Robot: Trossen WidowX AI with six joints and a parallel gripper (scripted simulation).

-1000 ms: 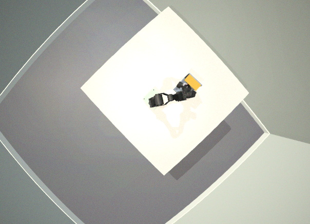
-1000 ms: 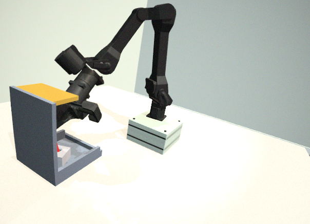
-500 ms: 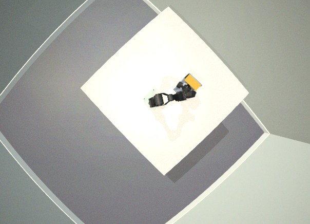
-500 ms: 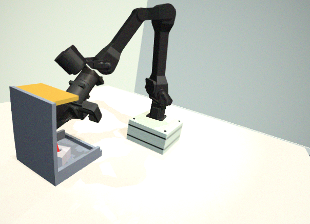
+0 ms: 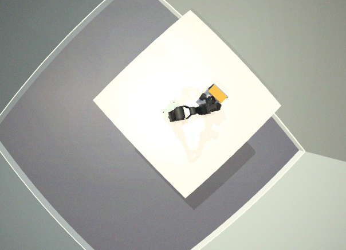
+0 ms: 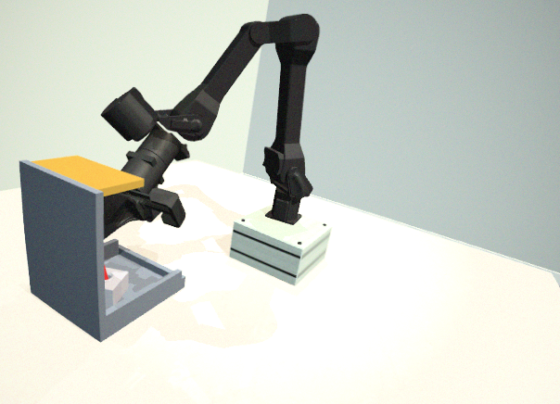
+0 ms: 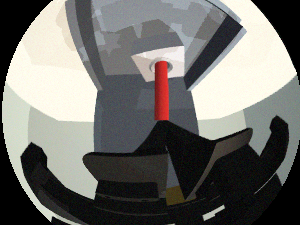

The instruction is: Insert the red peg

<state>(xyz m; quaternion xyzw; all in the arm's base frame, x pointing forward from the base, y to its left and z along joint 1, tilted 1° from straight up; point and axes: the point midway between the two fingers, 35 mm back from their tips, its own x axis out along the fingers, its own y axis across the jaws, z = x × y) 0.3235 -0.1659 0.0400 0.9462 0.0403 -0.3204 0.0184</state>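
My gripper tip is now 40 mm above the red peg and 10 mm past it. Round my gripper tip: orange roof 100 mm above, 10 mm to the right, 10 mm ahead.
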